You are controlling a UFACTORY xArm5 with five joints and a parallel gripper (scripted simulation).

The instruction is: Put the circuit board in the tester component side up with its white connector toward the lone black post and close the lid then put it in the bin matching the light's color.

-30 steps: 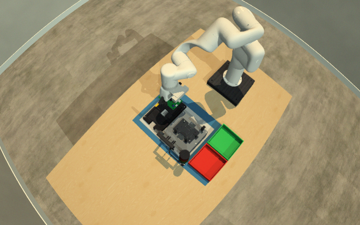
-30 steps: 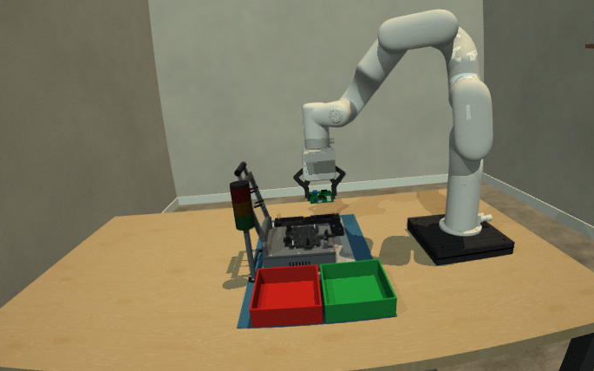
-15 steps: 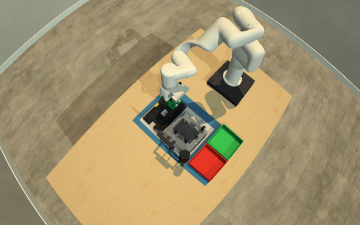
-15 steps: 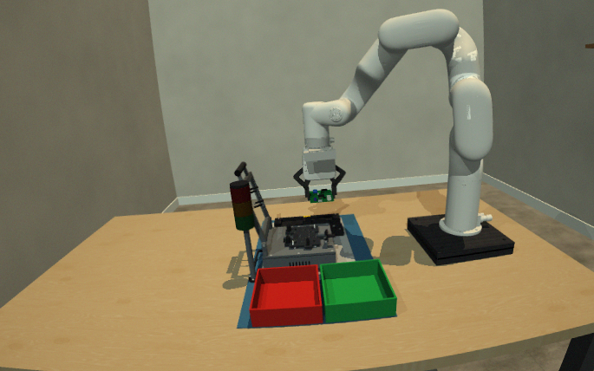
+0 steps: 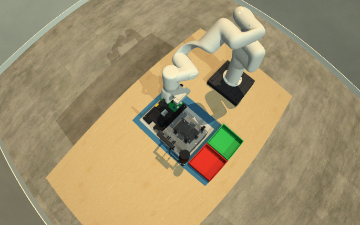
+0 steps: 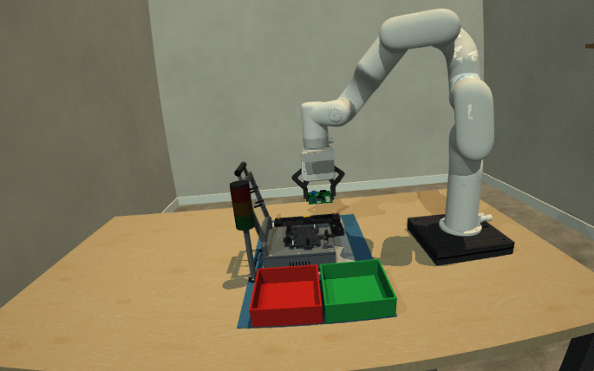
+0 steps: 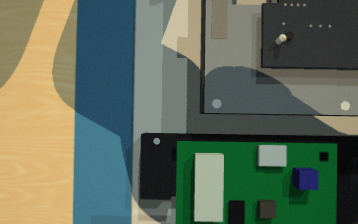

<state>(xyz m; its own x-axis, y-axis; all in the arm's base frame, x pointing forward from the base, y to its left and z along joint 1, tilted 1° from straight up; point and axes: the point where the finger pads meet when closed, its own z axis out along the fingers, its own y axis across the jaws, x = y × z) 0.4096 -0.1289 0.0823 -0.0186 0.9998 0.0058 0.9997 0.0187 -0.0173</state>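
Right now my hand is 180 mm short of the tester lid, 160 mm to the right of it and 60 mm below it. Round my hand: green bin 60 mm behind, 360 mm to the left, 110 mm below; then red bin 90 mm ahead, 360 mm to the left, 110 mm below; then green circuit board right at my hand.
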